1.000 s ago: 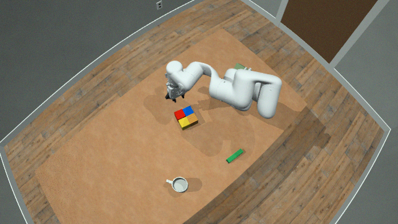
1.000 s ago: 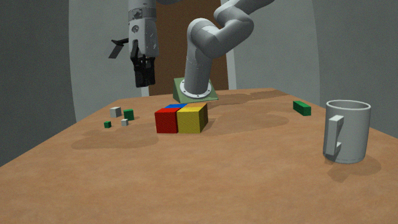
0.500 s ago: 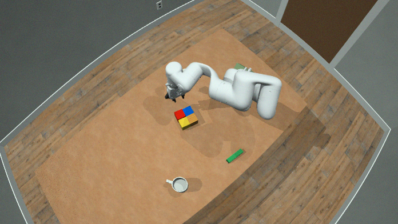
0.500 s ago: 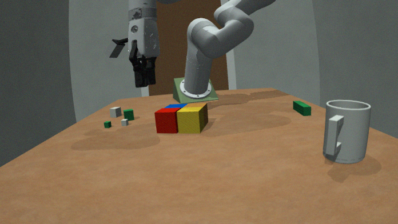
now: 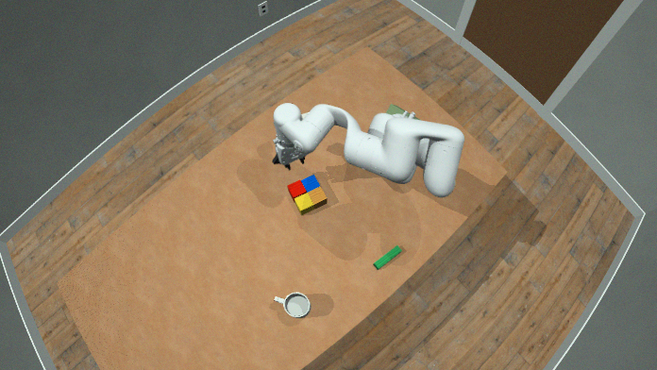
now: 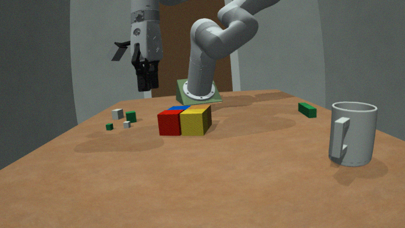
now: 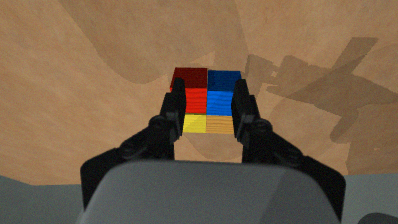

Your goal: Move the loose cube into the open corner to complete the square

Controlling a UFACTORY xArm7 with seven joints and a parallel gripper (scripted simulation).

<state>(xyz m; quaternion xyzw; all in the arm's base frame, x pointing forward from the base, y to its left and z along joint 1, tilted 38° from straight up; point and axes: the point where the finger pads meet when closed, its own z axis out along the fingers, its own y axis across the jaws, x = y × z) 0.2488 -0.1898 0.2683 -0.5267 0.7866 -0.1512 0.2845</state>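
Right now my hand is 9 cm above the red cube, 5 cm to the right of it and 5 cm short of it. Also, from my hand: yellow cube: 10 cm to the left, 9 cm below, 6 cm ahead; then orange cube: 12 cm to the left, 9 cm below, 2 cm ahead; then blue cube: 9 cm below, 7 cm to the left.
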